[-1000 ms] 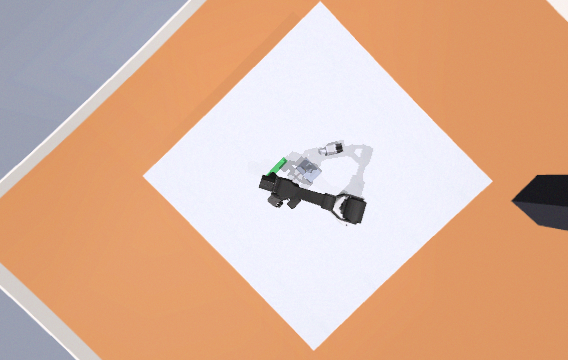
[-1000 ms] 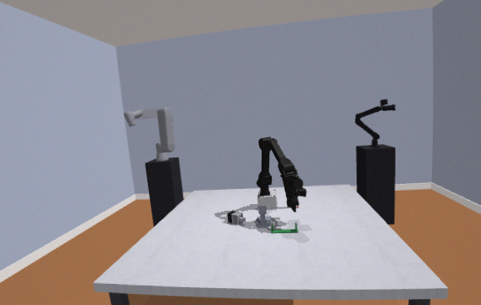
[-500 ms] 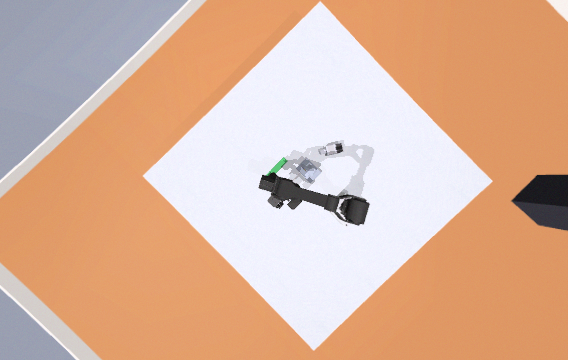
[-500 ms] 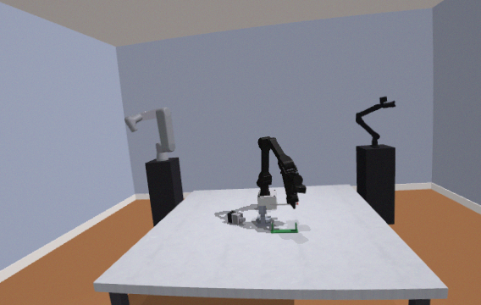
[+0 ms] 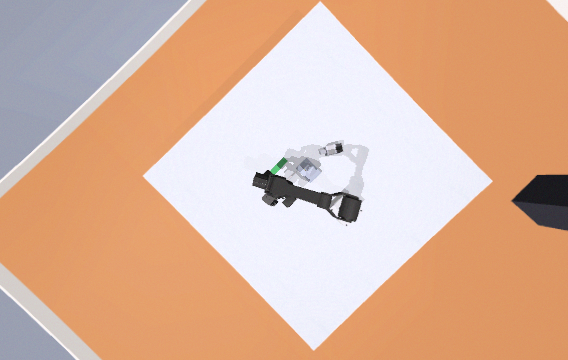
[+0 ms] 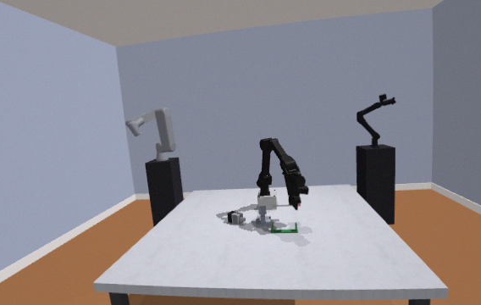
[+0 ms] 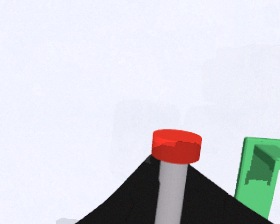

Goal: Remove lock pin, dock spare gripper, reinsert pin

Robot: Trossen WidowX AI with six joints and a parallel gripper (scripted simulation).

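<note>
Now: the green strip 8 cm ahead of my gripper tip, 8 cm to the right of it and 6 cm below it. Also, from my gripper tip: spare gripper (6 cm behind, 34 cm to the right, 6 cm below); bluish-grey socket (4 cm behind, 18 cm to the right, 3 cm below).
</note>
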